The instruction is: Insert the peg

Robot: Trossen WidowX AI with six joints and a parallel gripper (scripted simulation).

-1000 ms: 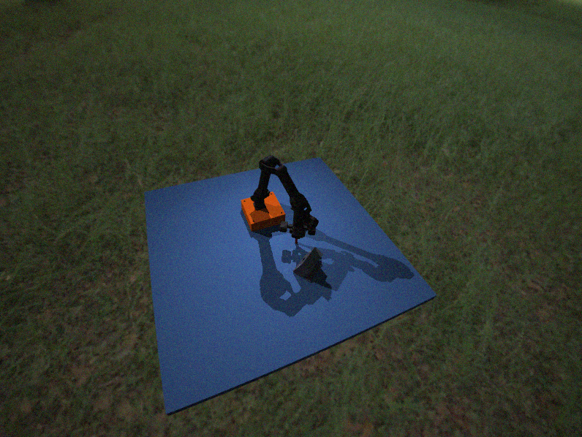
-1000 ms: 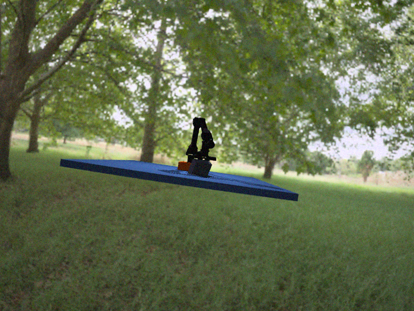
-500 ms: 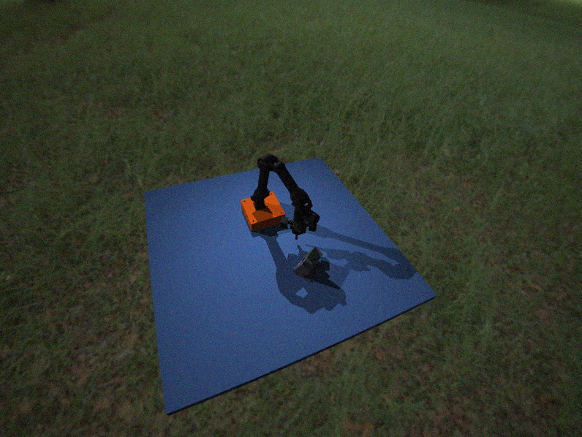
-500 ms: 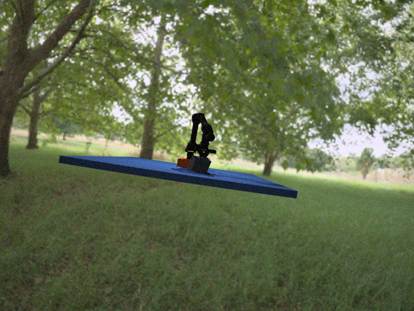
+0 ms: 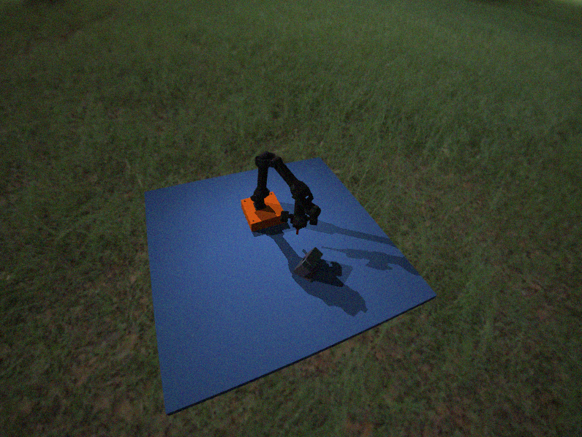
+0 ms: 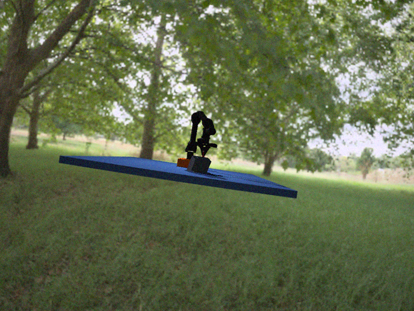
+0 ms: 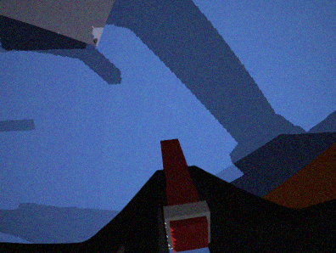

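Right now the grey sloped panel is 17 cm ahead of my gripper tip, 1 cm to the right of it and 7 cm below it. Round my gripper tip: square peg: 2 cm above.
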